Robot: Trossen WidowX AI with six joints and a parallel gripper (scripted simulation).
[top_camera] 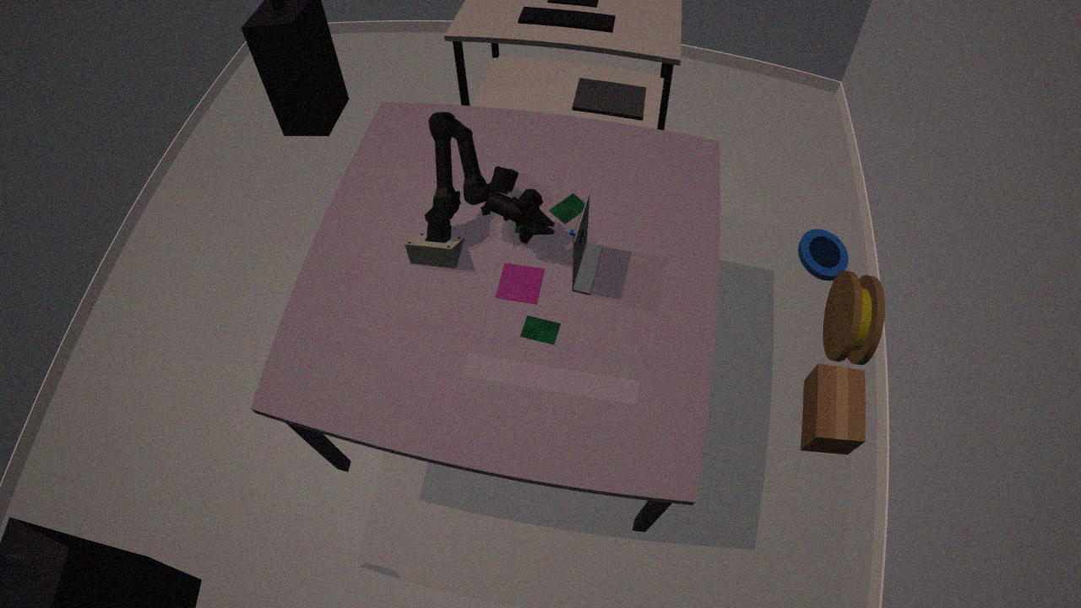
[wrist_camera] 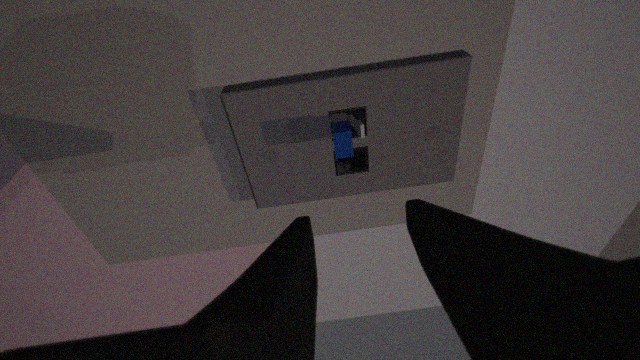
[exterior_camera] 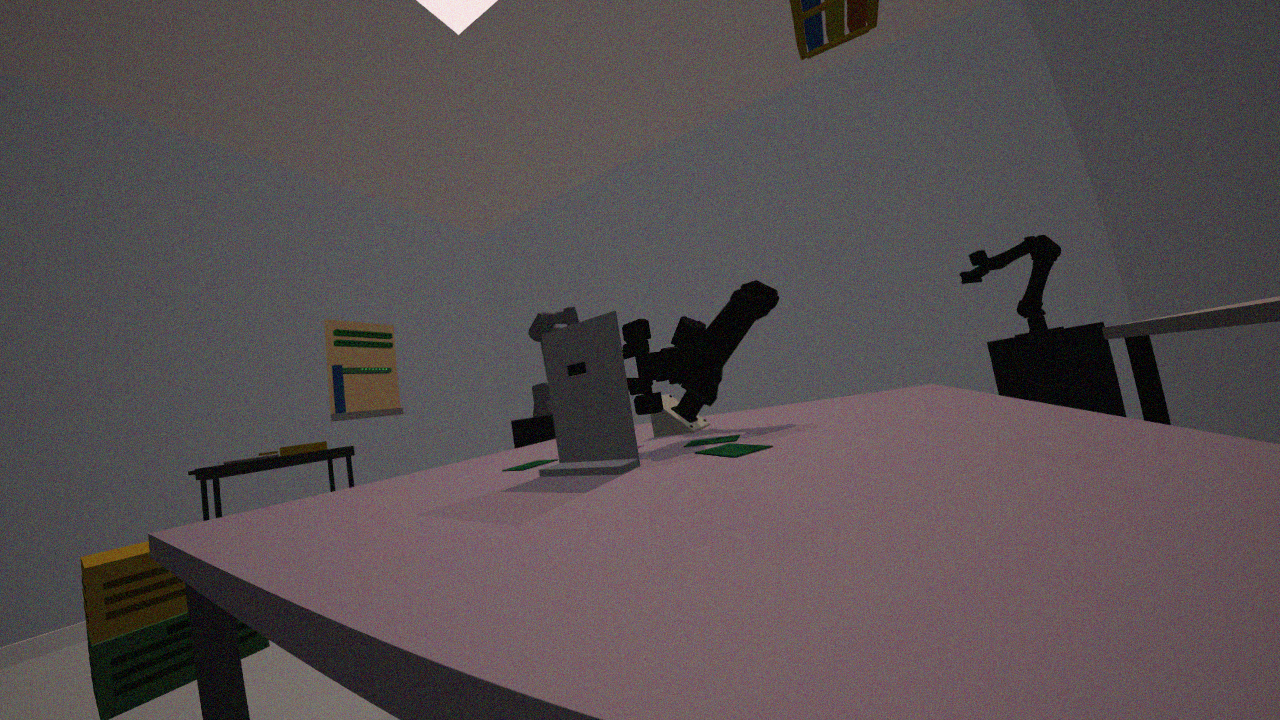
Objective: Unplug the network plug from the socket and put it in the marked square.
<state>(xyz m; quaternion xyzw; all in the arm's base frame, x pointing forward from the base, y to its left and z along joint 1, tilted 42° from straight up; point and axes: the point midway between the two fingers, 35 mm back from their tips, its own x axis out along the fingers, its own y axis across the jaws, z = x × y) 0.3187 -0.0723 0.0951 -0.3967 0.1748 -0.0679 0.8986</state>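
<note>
Now: the network plug 60 mm ahead of my gripper tip, 10 mm to the right of it and 10 mm above it. Round my gripper tip: panel 80 mm ahead, 10 mm to the right, 50 mm below; magenta marked square 80 mm behind, 90 mm to the right, 160 mm below.
</note>
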